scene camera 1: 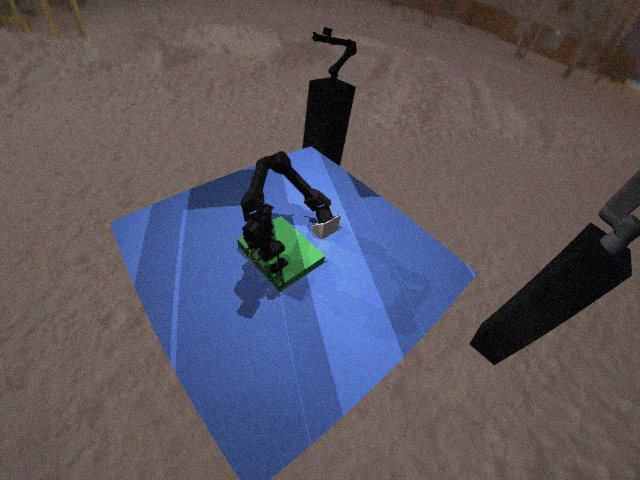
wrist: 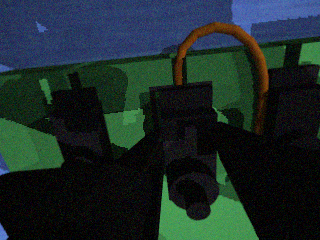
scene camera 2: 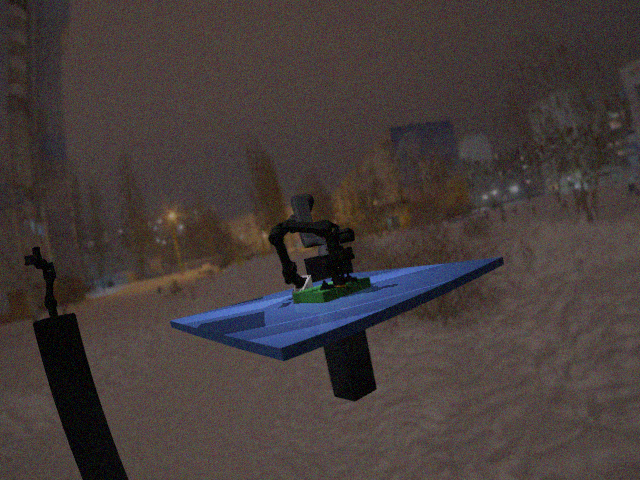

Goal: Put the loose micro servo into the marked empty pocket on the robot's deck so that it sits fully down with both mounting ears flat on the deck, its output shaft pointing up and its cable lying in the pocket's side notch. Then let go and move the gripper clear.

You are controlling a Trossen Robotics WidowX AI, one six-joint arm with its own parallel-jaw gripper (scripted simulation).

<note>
In view: the gripper [wrist: 187, 131], a dark micro servo [wrist: 188, 121] and a green deck [wrist: 129, 119].
</note>
